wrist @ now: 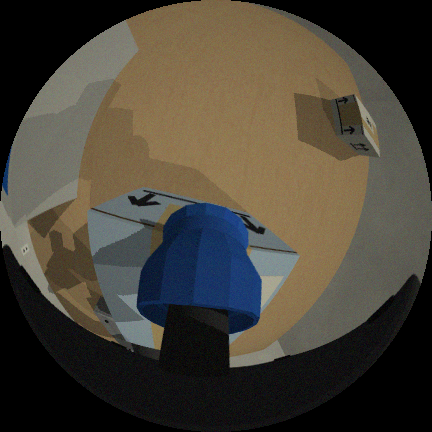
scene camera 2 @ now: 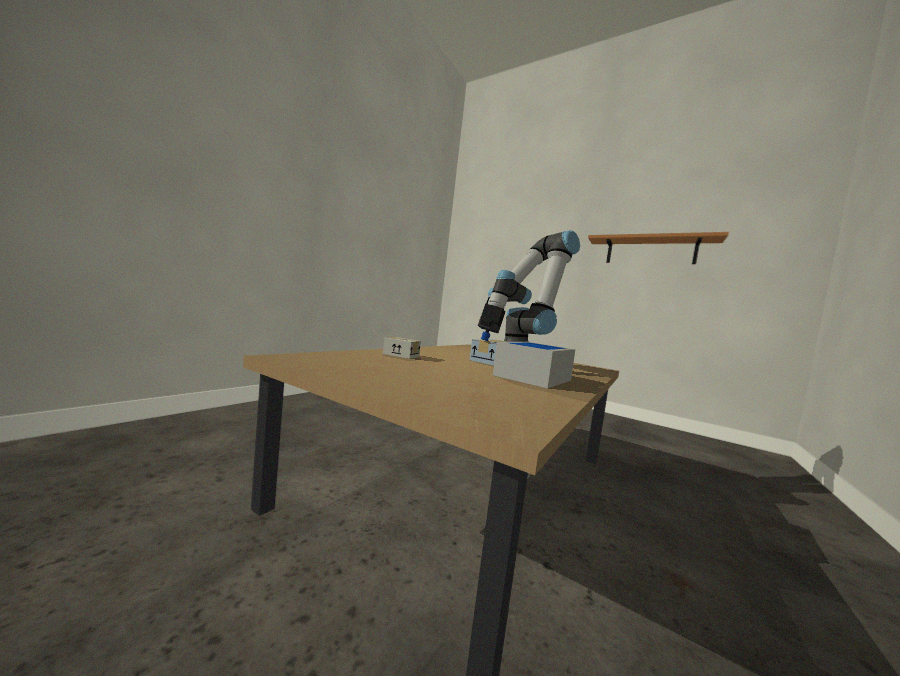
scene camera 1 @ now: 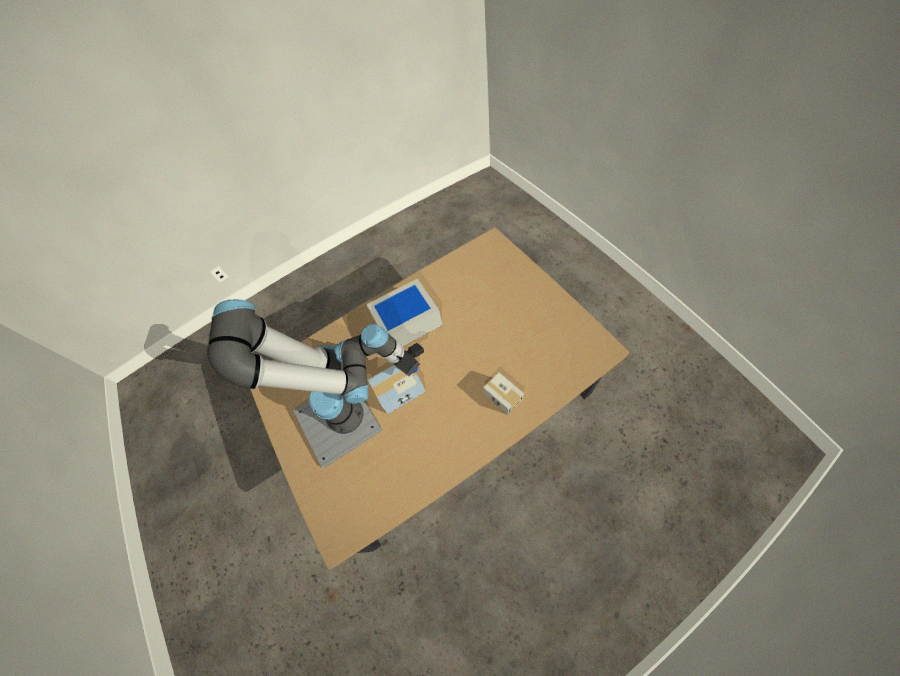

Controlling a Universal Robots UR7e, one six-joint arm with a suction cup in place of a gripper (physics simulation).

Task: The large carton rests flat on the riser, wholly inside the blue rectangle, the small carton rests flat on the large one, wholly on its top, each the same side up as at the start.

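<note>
The large carton, pale blue-grey with black arrows and a tan tape strip, lies on the table just in front of the robot base. My suction cup hangs just over its top and holds nothing. The small carton rests on the table further out, on its own. The white riser stands beside the large carton, and the blue rectangle on its top is bare.
The wooden table carries everything. The arm's grey base plate sits at the table's near-left corner. A wall shelf hangs behind the arm, well above it.
</note>
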